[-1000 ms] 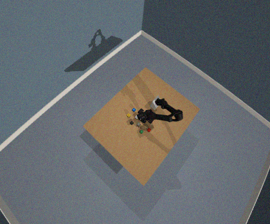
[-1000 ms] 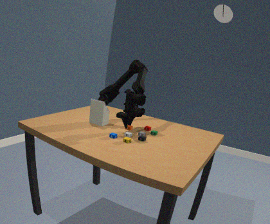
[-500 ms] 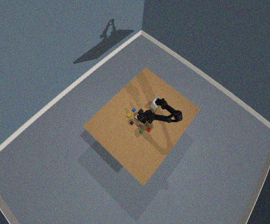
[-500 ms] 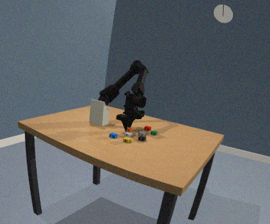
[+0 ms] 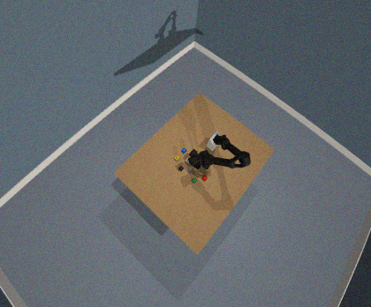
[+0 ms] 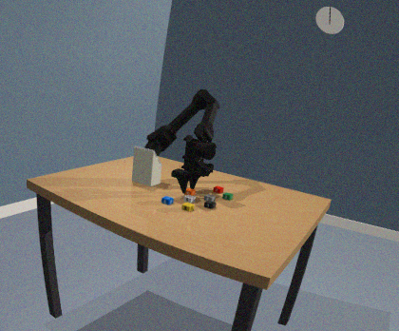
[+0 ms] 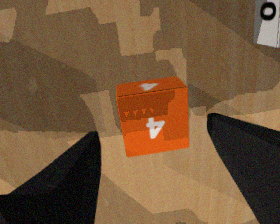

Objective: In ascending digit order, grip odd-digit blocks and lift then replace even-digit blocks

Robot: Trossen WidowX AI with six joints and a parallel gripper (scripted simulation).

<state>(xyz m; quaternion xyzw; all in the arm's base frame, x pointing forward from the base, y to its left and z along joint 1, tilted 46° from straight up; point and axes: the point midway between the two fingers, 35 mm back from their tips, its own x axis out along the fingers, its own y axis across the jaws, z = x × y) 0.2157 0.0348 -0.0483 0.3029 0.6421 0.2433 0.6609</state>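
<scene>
My gripper tip is 10 mm short of the orange block. From my gripper tip the other things lie so: white block: 80 mm to the right, 50 mm ahead; grey block: 100 mm ahead, 10 mm to the right; red block: 120 mm to the left, 80 mm ahead.
</scene>
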